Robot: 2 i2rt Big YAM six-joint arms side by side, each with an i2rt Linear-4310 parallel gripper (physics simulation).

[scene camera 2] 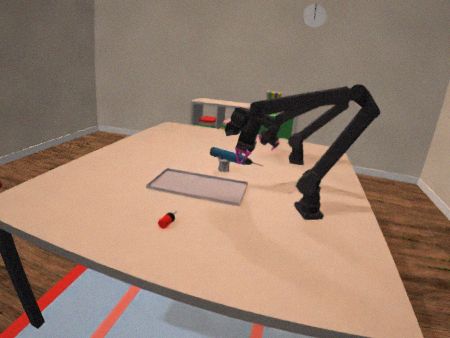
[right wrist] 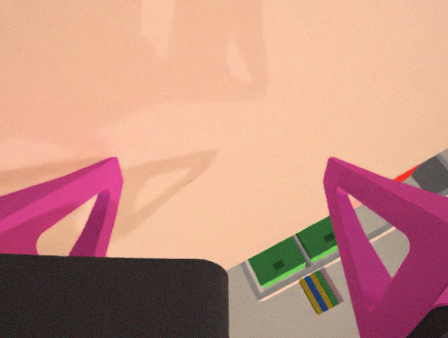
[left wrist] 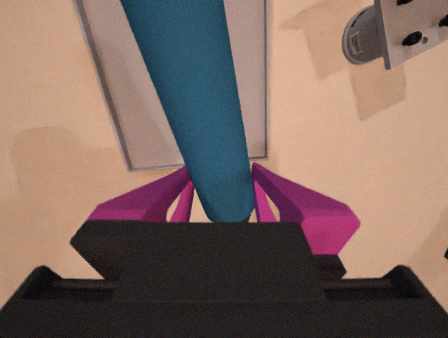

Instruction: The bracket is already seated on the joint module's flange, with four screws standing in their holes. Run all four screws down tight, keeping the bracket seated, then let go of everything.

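Frame: origin at the left arm's base, x ahead, y left, z up, level; centimetres.
Where they show: left gripper, between the fingertips: [scene camera 2: 239, 162] [left wrist: 223, 169]; right gripper, between the fingertips: [scene camera 2: 266, 146] [right wrist: 223, 168]; left arm's base, origin of its link: [scene camera 2: 307, 211]; right arm's base, origin of its link: [scene camera 2: 295, 161].
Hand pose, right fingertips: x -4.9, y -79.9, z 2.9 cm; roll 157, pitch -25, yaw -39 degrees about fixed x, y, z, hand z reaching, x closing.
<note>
Things, the pixels of their top centre, and the offset from my right fingertips. "*": a spot on its surface instead.
- blue screwdriver, centre of its top: [left wrist: 213, 186] [scene camera 2: 237, 149] dx +32.6, dy +58.8, dz +16.1 cm
- joint module, centre of its top: [left wrist: 419, 13] [scene camera 2: 224, 158] dx +34.1, dy +36.6, dz +3.5 cm
- flat grey bracket, a spot on its surface: [left wrist: 400, 55] * dx +31.3, dy +38.9, dz +3.7 cm
- black screw, centre of its top: [left wrist: 418, 37] dx +32.3, dy +38.3, dz +4.9 cm
- shallow grey tray, centre of its top: [scene camera 2: 198, 183] dx +48.5, dy +56.6, dz -1.3 cm
- black screwdriver, centre of its top: [scene camera 2: 169, 213] dx +60.5, dy +85.3, dz +0.6 cm
My left gripper [scene camera 2: 243, 157] [left wrist: 223, 169] is shut on the blue screwdriver [scene camera 2: 222, 153] [left wrist: 200, 90], near its black collar; the thin shaft points right in the scene view. It holds the screwdriver above the table, by the joint module [scene camera 2: 223, 167] [left wrist: 364, 37]. In the left wrist view the flat grey bracket [left wrist: 400, 55] is on the module's end, cut off by the picture's edge. A black screw [left wrist: 413, 38] stands in it, and parts of two others show; how deep they sit is unclear. My right gripper [scene camera 2: 273, 144] [right wrist: 223, 168] is open and empty, above the table.
A shallow grey tray [scene camera 2: 195, 187] [left wrist: 257, 80] lies in front of the module. A red and black screwdriver [scene camera 2: 165, 220] lies nearer the table's front edge. Beyond the table's far edge stands a shelf unit [scene camera 2: 221, 103] with green bins [right wrist: 277, 260].
</note>
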